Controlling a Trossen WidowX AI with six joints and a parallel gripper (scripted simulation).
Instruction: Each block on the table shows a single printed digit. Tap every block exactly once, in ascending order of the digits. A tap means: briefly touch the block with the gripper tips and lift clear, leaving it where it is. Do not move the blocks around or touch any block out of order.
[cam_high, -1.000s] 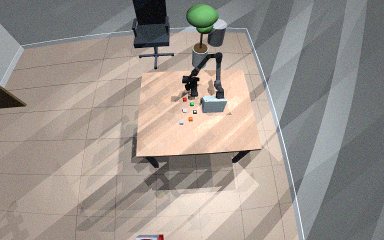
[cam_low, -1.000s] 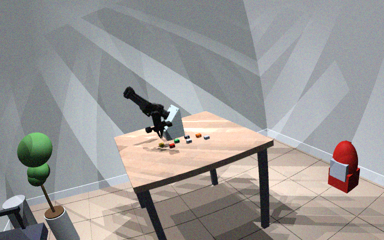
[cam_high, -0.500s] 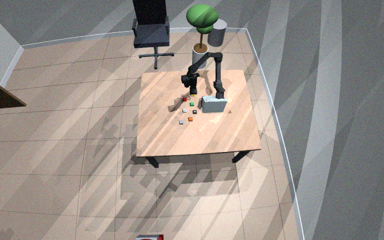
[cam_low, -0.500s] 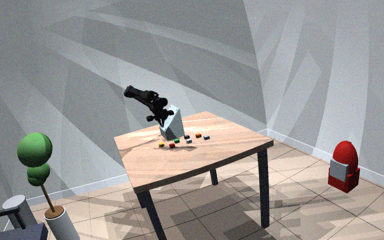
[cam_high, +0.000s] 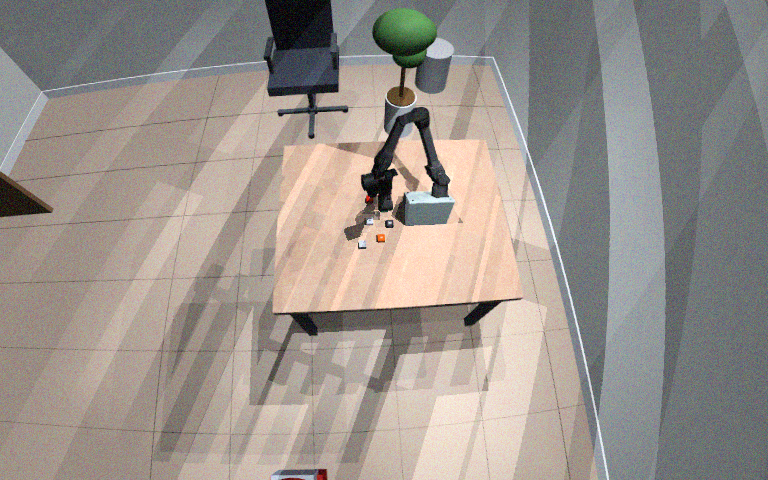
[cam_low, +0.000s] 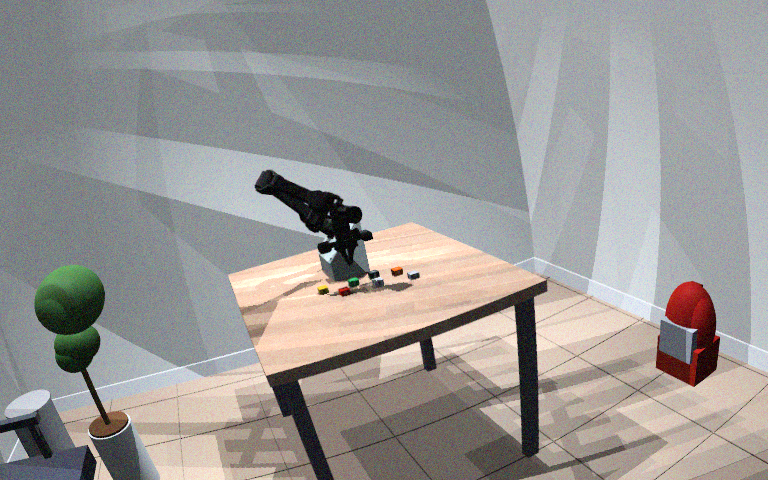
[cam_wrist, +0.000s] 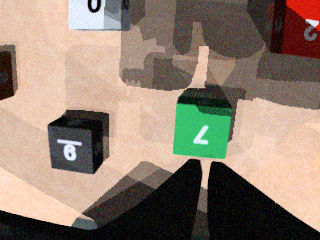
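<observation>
Now: the green block 60 mm below my gripper tip. From my gripper tip the other things lie so: black block 10 mm behind, 80 mm to the left, 60 mm below; yellow block 30 mm behind, 110 mm to the right, 60 mm below; red block 50 mm ahead, 60 mm to the right, 60 mm below.
</observation>
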